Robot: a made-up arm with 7 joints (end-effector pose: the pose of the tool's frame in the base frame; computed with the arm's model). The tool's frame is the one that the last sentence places.
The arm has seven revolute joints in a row. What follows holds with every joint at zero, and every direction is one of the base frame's.
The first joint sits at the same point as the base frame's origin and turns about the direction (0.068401, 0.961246, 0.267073), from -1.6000 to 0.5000 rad.
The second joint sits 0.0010 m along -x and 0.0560 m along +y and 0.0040 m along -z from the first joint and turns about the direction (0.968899, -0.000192, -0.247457), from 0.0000 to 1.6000 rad.
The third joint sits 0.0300 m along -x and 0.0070 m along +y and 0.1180 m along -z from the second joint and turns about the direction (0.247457, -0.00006, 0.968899), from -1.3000 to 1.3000 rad.
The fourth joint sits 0.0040 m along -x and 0.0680 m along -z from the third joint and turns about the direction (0.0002, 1, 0.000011), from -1.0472 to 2.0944 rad.
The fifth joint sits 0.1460 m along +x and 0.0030 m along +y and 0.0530 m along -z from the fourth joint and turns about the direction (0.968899, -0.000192, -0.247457), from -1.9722 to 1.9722 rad.
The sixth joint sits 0.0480 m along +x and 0.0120 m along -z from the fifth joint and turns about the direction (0.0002, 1, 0.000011), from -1.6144 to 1.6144 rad.
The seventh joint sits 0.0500 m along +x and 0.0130 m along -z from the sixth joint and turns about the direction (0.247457, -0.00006, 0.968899), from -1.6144 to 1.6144 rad.
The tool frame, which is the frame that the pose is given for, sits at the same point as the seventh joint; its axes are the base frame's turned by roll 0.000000, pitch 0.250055 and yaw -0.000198 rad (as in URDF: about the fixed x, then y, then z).
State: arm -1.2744 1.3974 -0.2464 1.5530 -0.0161 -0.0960 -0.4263
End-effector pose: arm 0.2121 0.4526 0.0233 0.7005 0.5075 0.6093
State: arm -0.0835 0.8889 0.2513 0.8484 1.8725 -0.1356 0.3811
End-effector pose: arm 0.1345 0.3845 -0.2422 2.4999 0.6455 -0.4986
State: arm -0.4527 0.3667 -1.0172 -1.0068 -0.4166 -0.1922 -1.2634
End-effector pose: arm 0.0818 -0.0757 -0.0087 -0.0531 -1.2592 -2.4635
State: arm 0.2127 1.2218 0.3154 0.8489 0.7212 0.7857 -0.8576
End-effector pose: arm 0.0569 0.4614 -0.1069 0.8286 2.1680 0.6076
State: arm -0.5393 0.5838 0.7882 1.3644 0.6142 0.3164 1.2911
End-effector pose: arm 0.1580 0.3154 -0.3322 1.2092 0.9528 1.6787
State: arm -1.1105 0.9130 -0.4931 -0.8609 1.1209 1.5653 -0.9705
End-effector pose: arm 0.1833 0.0256 0.0905 1.0459 -0.1088 0.1730
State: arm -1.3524 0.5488 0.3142 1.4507 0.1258 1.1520 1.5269
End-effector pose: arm 0.3783 0.1975 -0.1604 1.1095 1.1844 1.6023
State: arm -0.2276 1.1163 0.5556 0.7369 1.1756 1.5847 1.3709
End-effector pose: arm 0.1171 0.4188 -0.0537 -1.7025 -0.4756 -1.5474
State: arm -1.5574 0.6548 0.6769 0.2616 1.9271 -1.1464 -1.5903
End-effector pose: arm 0.2955 0.1965 0.1935 2.2031 0.9756 -0.3287
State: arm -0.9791 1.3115 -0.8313 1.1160 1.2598 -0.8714 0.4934
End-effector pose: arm 0.2720 0.3699 -0.1013 2.1877 0.1096 -0.8921
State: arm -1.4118 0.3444 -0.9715 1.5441 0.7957 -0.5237 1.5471
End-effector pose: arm 0.4243 0.0784 -0.1628 1.2723 -1.2549 0.2591
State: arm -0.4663 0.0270 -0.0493 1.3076 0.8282 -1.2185 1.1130
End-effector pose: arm 0.1674 0.0142 -0.3784 0.2283 -0.2802 0.1686
